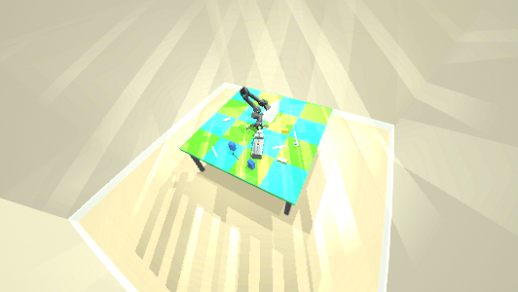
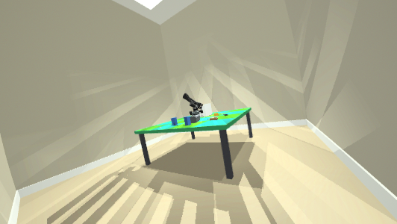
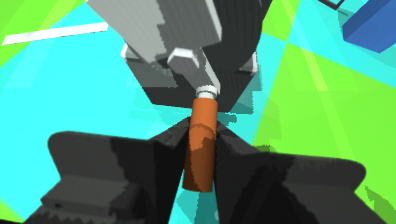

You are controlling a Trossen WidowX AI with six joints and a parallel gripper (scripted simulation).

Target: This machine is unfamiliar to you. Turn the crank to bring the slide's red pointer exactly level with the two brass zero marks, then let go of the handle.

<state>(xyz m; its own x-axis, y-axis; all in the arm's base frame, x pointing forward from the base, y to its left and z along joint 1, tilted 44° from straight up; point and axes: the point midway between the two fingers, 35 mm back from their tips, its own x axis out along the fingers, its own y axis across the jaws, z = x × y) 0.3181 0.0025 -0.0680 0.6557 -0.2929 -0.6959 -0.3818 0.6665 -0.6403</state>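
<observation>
My gripper tip is 2 cm past the crank handle, 1 cm to the left of it and 2 cm below it. From my gripper tip the other things lie so: red pointer: 15 cm ahead, 7 cm to the left, 4 cm above; then orange piece: 18 cm behind, 22 cm to the left, 2 cm below; then black L-shaped key: 33 cm ahead, 9 cm to the right, 3 cm below.
</observation>
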